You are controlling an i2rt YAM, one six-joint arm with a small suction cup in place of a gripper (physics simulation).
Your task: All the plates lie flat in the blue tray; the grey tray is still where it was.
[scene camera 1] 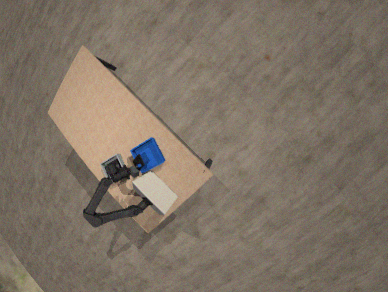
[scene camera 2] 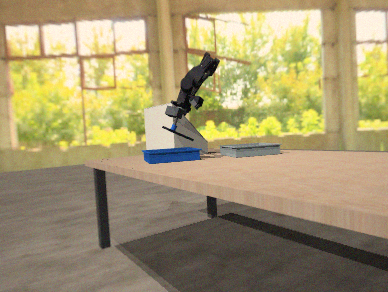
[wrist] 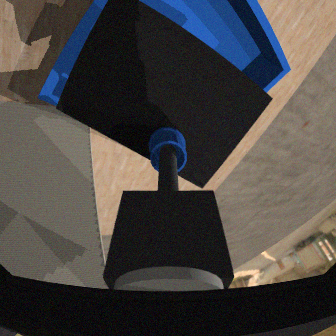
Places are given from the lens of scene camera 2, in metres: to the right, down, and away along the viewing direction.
blue tray [scene camera 2: 155,156]: -0.17, 0.05, 1.25
grey tray [scene camera 2: 250,149]: 0.26, 0.02, 1.33
